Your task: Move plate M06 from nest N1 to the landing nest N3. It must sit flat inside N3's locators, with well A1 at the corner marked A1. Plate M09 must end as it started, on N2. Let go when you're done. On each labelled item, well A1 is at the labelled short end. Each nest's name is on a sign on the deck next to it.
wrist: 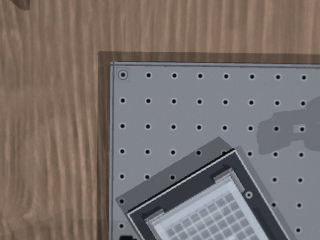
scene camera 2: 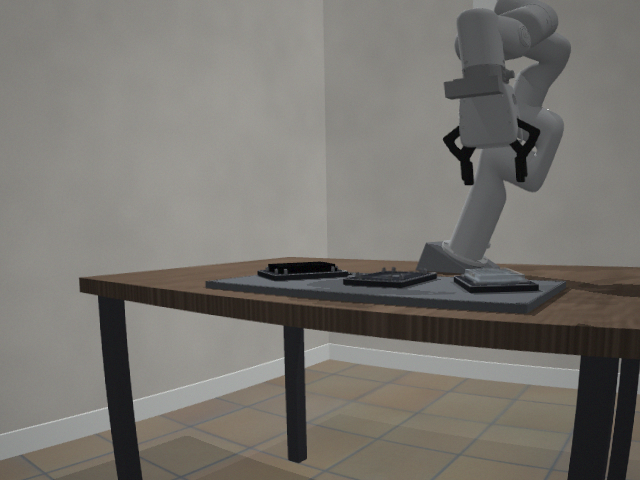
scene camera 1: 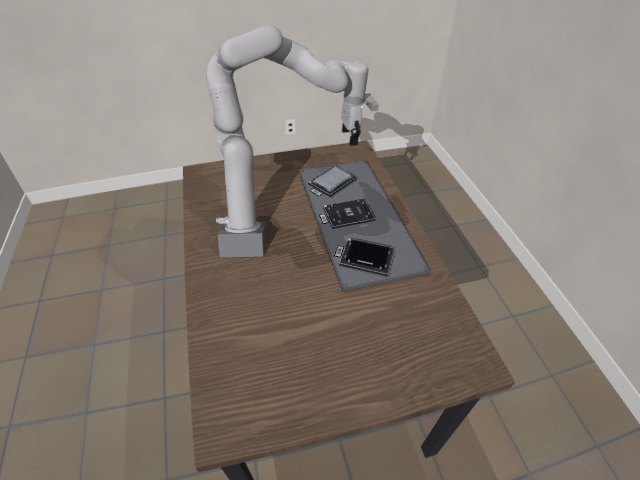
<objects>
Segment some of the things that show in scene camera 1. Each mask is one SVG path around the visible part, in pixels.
A black well plate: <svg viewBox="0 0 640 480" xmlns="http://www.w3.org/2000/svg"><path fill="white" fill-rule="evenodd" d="M352 241L346 261L349 259L351 262L377 268L382 267L381 269L384 269L386 256L388 255L387 252L389 251L387 247Z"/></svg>
</objects>
